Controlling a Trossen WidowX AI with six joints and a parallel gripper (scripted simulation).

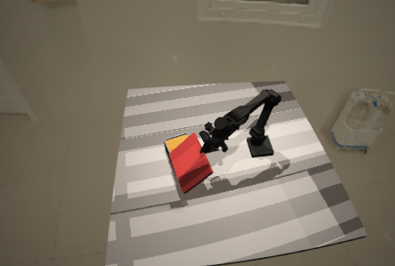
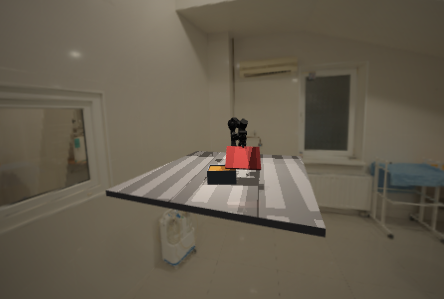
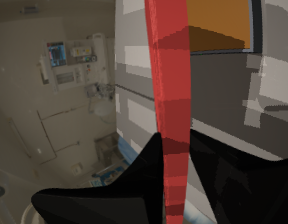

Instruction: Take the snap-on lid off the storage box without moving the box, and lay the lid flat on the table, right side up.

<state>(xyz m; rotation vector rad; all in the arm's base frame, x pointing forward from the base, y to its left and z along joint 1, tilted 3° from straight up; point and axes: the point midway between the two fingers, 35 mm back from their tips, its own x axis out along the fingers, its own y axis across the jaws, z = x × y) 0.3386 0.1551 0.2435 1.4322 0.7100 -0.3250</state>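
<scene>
Right now my gripper tip is 6 cm short of the lid, 5 cm above it and 1 cm to the right of it. Also, from my gripper tip: storage box 18 cm below, 14 cm to the right, 9 cm ahead.
</scene>
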